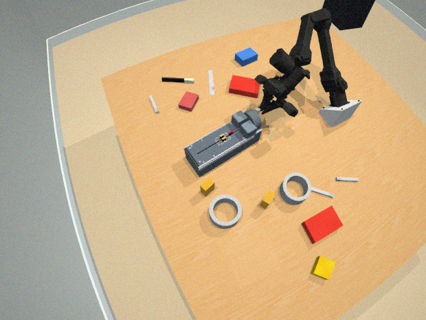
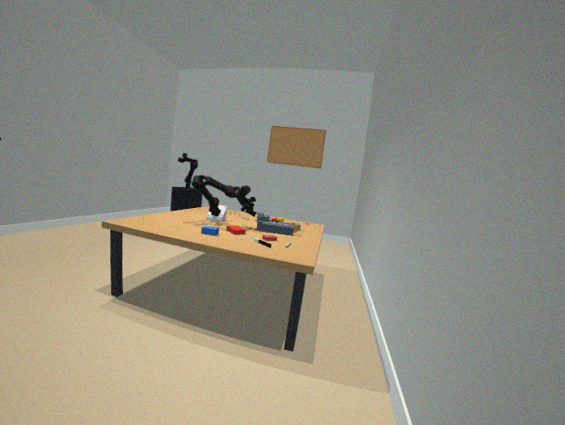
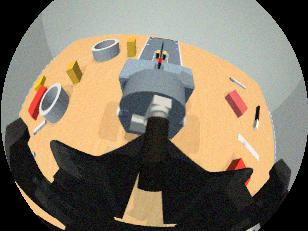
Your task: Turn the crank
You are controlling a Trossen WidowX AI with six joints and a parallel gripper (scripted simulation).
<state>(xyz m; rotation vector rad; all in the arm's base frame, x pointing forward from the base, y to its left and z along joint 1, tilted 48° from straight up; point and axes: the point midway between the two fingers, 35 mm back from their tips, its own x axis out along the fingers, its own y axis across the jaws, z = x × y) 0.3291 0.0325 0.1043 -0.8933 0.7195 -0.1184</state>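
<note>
The red pointer is 13 cm ahead of my gripper tip, 4 cm to the left of it and 1 cm below it. The rest, counted from my gripper tip: red block: 20 cm ahead, 20 cm to the right, 8 cm below; blue block: 13 cm behind, 36 cm to the right, 8 cm below; dark crank handle: 2 cm behind, 2 cm above.
</note>
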